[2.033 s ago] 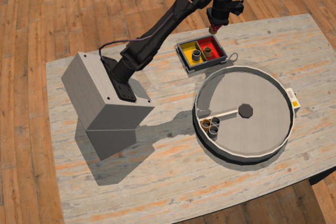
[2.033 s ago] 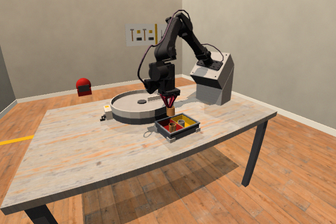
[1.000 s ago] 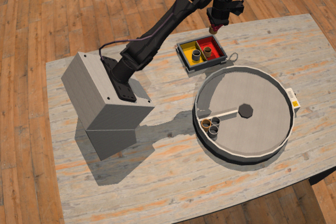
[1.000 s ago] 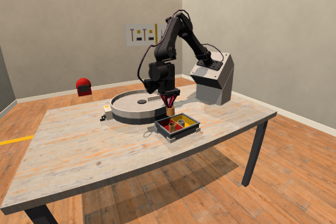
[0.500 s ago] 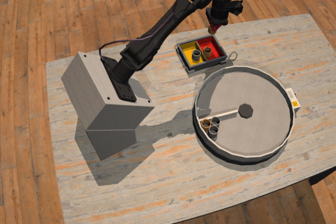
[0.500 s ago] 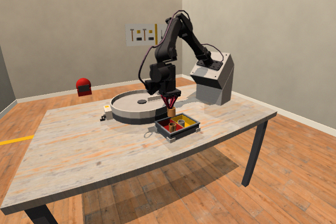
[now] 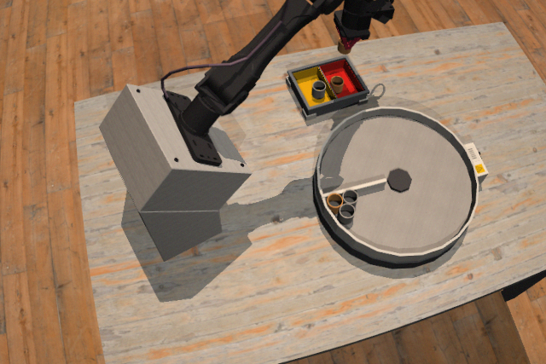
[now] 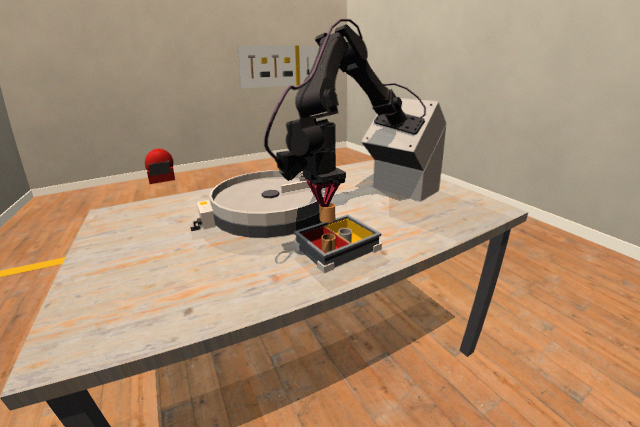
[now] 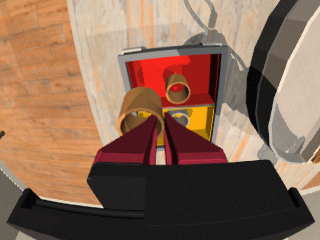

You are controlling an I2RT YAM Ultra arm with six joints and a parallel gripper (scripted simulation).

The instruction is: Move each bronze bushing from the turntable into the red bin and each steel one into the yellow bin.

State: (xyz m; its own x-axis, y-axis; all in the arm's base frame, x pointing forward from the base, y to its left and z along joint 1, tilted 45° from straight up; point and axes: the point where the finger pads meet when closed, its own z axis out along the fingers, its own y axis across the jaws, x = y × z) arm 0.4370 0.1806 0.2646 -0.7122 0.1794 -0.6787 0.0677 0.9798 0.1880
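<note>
Right now the red bin is 14 cm below my hand, 2 cm to the right of it and 1 cm behind it. Round my hand: turntable 37 cm to the right, 10 cm below, 2 cm behind; then two-part bin tray 13 cm below, 6 cm behind, 2 cm to the right; then yellow bin 14 cm below, 10 cm behind, 2 cm to the right.
</note>
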